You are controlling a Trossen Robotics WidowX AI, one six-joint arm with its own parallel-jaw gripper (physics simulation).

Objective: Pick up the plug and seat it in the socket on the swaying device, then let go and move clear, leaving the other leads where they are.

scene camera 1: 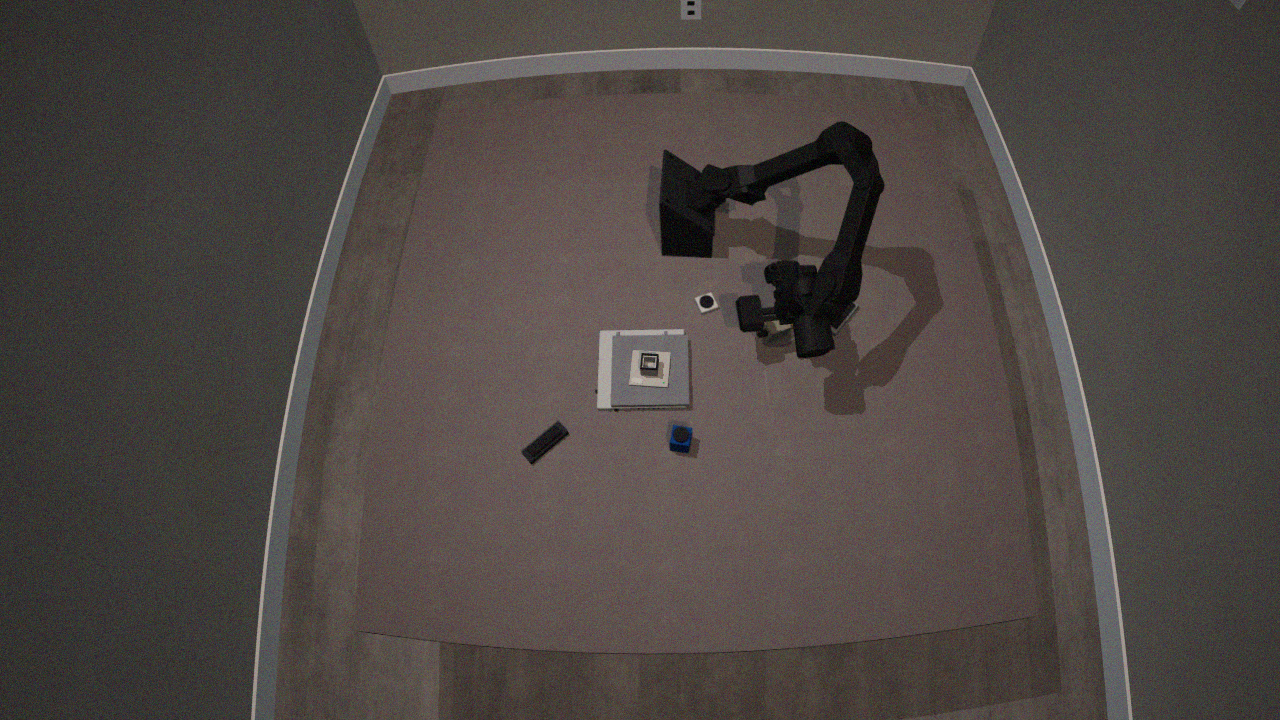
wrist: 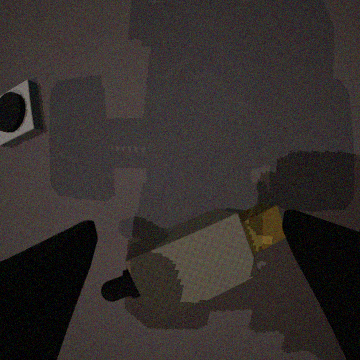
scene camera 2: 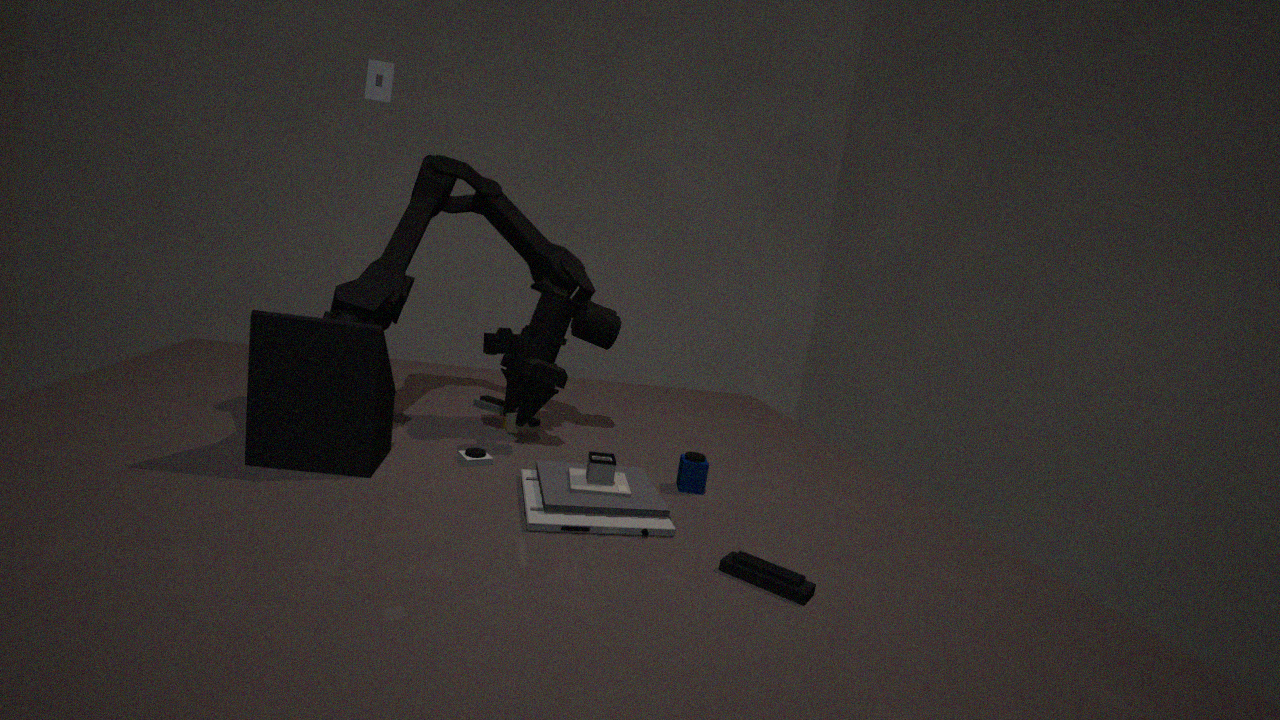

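Note:
The plug (scene camera 1: 778, 330) (scene camera 2: 511, 422) (wrist: 215, 265) has a cream body, a yellow end and a short black stub. It lies on the floor, partly hidden by the arm in both scene views. My gripper (scene camera 2: 520, 417) (wrist: 190, 225) is open and low over the plug. In the wrist view the plug lies at a slant between the fingers, its yellow end near the right fingertip and its black stub towards the left finger. The socket (scene camera 1: 648, 362) (scene camera 2: 601, 470) is a small black-rimmed box on a cream plate. It stands on the device's grey platform (scene camera 1: 675, 394) (scene camera 2: 644, 501).
A white square with a black disc (scene camera 1: 706, 302) (scene camera 2: 475, 454) (wrist: 25, 125) lies between device and robot base (scene camera 1: 687, 223) (scene camera 2: 317, 394). A blue block (scene camera 1: 681, 438) (scene camera 2: 691, 474) and a black bar (scene camera 1: 545, 442) (scene camera 2: 767, 576) lie around the device. A pale-edged piece (scene camera 1: 844, 317) (scene camera 2: 489, 402) lies beyond the plug.

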